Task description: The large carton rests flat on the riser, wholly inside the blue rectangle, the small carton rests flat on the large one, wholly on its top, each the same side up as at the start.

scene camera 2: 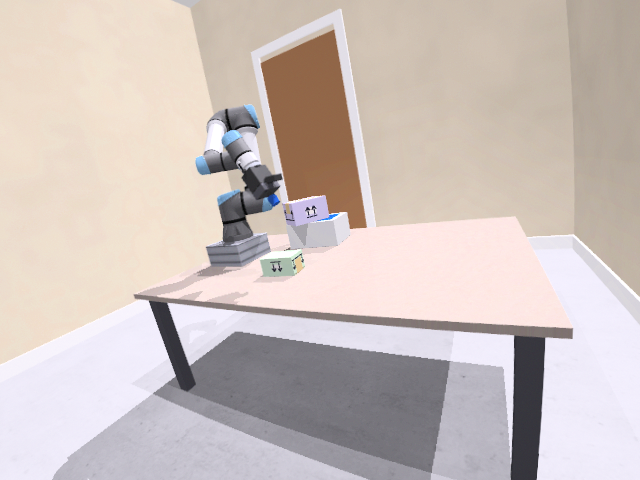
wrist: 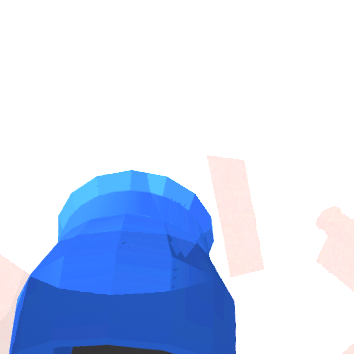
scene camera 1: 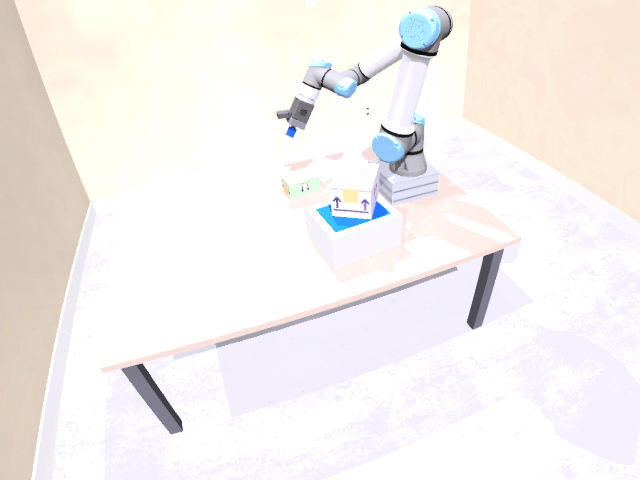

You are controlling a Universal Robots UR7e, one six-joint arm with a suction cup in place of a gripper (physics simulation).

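The large carton [scene camera 1: 351,205] [scene camera 2: 310,210], lilac with up arrows and an orange label, sits upright on the white riser [scene camera 1: 368,241] [scene camera 2: 333,232]. Bare blue rectangle [scene camera 1: 345,223] [scene camera 2: 336,217] shows in front of it in scene camera 1; in scene camera 2 the carton reaches past the riser's near edge. The small carton [scene camera 1: 302,186] [scene camera 2: 278,265], pale green with down arrows, lies flat on the table beside the riser. My gripper, a blue suction cup [scene camera 1: 291,132] [scene camera 2: 273,200] [wrist: 132,200], is open, tilted and empty, in the air above the table. Neither carton can be made out in the wrist view.
The robot base stands on a grey block [scene camera 1: 410,184] [scene camera 2: 238,251] near the riser and the small carton. The table [scene camera 1: 217,289] [scene camera 2: 423,273] extends to the far side of the riser, away from the base. The wrist view is mostly washed out, with pale pink patches.
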